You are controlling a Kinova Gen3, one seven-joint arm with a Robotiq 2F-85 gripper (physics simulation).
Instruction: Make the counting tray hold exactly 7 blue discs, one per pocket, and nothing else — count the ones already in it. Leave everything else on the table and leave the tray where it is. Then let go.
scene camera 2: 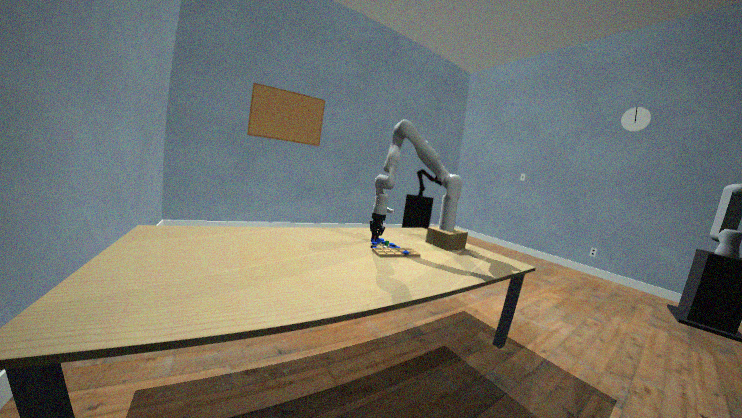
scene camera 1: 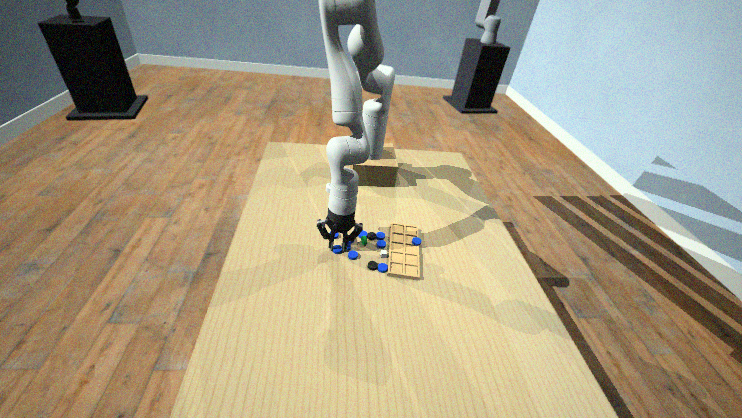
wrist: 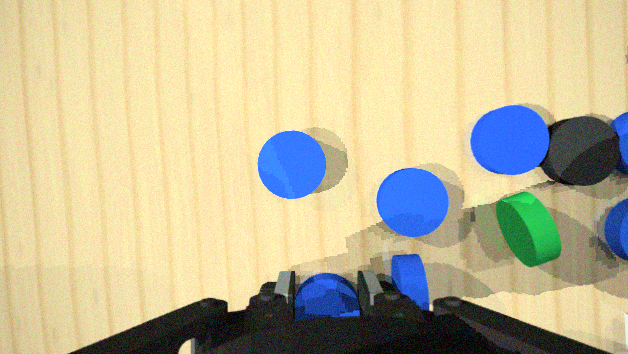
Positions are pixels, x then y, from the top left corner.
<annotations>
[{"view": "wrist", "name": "my gripper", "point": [326, 292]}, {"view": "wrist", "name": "blue disc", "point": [325, 294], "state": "gripped by my gripper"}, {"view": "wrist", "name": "green disc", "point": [528, 228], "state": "on the table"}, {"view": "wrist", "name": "blue disc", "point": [291, 164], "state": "on the table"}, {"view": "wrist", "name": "blue disc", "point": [514, 139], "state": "on the table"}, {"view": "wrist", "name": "blue disc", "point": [408, 275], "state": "on the table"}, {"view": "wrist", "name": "blue disc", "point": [413, 202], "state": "on the table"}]
</annotations>
